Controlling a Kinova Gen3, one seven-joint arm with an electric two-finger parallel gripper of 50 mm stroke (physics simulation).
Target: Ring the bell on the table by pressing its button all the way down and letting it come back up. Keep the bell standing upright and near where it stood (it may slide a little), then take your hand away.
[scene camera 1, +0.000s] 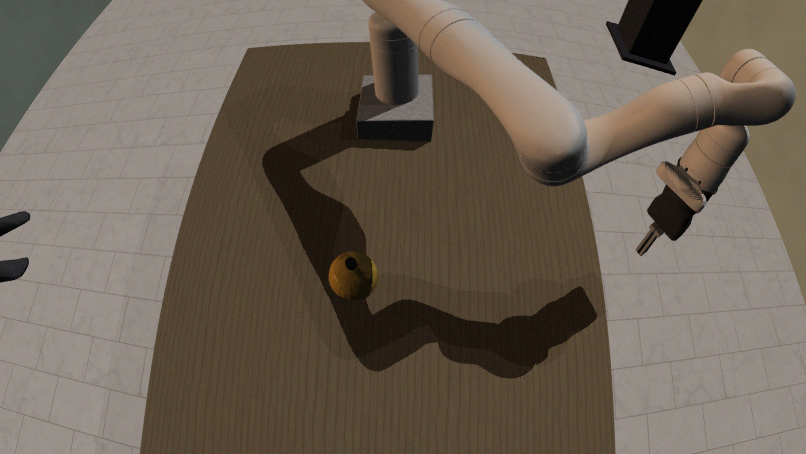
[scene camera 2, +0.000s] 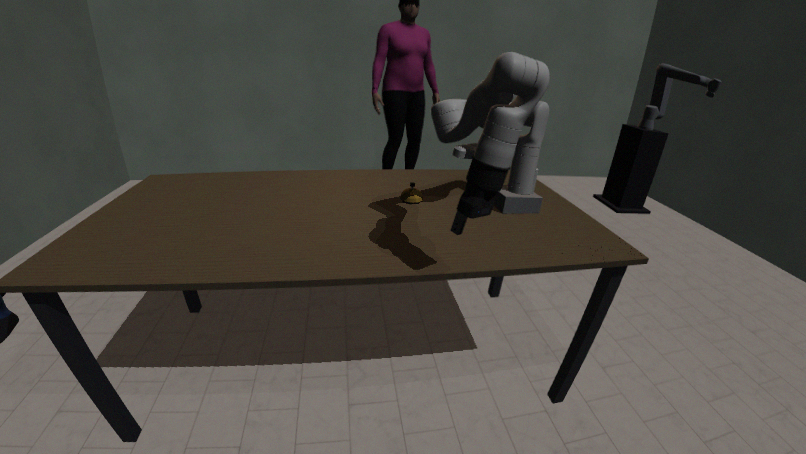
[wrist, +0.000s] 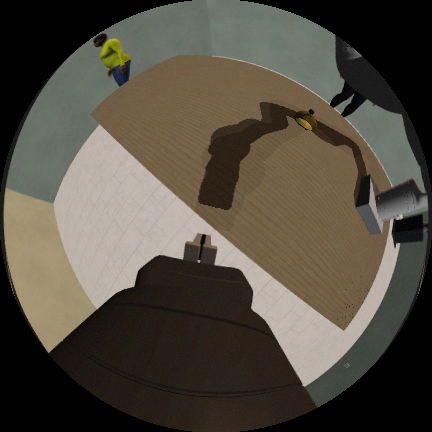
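Note:
A yellow domed bell stands upright on the wooden table, partly in the arm's shadow. Its small black button shows on top, raised above the dome. My gripper is shut with nothing between the fingers. It is far from the bell, raised, out by the table's long edge, to the right of the bell in scene camera 1. Nothing of the gripper touches the bell.
The arm's grey base block stands on the table near one end. A black pedestal stands off the table. A person in a pink top stands behind the table; another in yellow stands beyond it.

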